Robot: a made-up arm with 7 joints.
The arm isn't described. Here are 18 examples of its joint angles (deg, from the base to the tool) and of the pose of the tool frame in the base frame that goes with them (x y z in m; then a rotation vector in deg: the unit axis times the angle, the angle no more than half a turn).
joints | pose
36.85 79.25 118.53 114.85 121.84 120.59 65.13 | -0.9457 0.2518 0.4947 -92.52 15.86 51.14
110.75 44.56 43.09 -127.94 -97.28 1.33 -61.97 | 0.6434 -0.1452 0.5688 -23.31 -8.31 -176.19
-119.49 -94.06 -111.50 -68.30 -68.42 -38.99 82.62 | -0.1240 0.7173 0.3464 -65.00 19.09 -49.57
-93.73 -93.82 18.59 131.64 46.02 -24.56 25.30 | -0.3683 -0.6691 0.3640 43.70 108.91 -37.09
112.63 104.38 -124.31 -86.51 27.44 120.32 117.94 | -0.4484 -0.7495 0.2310 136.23 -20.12 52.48
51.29 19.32 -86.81 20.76 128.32 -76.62 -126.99 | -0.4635 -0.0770 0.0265 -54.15 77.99 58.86
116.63 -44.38 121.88 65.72 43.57 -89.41 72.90 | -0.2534 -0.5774 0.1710 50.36 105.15 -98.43
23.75 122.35 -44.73 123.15 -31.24 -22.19 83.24 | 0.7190 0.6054 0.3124 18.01 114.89 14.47
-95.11 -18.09 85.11 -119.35 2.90 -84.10 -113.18 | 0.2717 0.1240 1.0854 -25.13 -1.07 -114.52
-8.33 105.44 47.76 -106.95 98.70 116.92 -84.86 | 0.5294 0.7432 -0.0347 132.21 23.68 74.87
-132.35 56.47 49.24 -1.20 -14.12 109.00 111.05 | 0.5154 0.1407 0.0301 76.37 119.15 -42.13
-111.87 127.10 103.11 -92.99 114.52 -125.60 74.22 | 0.2889 -0.1227 -0.5308 -38.25 -99.99 -133.56
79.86 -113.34 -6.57 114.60 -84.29 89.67 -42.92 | -0.3443 0.4000 0.0934 -71.66 92.72 -52.06
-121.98 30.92 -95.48 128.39 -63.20 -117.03 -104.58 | 0.4411 0.7482 0.1505 -18.11 139.72 34.59
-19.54 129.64 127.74 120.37 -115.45 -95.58 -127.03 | -0.4548 -0.0174 0.1605 136.12 62.37 -25.07
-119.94 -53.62 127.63 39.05 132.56 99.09 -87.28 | -0.4879 -0.3054 -0.3292 61.63 115.65 -28.28
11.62 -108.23 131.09 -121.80 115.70 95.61 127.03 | -1.0207 -0.6653 -0.5599 -171.68 44.45 -19.30
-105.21 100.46 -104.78 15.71 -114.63 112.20 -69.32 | 0.1619 -0.0531 0.4436 12.28 73.78 -55.94
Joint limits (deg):
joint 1: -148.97..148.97
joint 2: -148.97..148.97
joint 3: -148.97..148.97
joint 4: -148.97..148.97
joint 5: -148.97..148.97
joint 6: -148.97..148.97
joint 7: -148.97..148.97
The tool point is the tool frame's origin. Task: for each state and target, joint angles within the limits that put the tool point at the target. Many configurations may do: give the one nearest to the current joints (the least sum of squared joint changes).
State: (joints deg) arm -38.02 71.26 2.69 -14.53 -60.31 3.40 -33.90
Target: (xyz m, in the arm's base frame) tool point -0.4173 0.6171 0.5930
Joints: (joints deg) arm -44.67 75.55 -39.74 -13.62 -63.48 20.66 -38.96
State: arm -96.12 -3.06 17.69 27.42 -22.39 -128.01 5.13
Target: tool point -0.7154 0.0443 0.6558
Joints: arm -102.97 -7.66 4.95 15.91 -26.42 -107.23 6.38
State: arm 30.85 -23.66 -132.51 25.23 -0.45 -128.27 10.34
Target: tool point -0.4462 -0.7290 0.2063
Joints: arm 40.22 -12.13 -129.30 32.42 -1.73 -138.66 10.52
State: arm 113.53 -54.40 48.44 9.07 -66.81 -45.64 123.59
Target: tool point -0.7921 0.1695 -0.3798
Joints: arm 90.37 -49.06 62.58 20.36 -93.71 -83.94 115.92
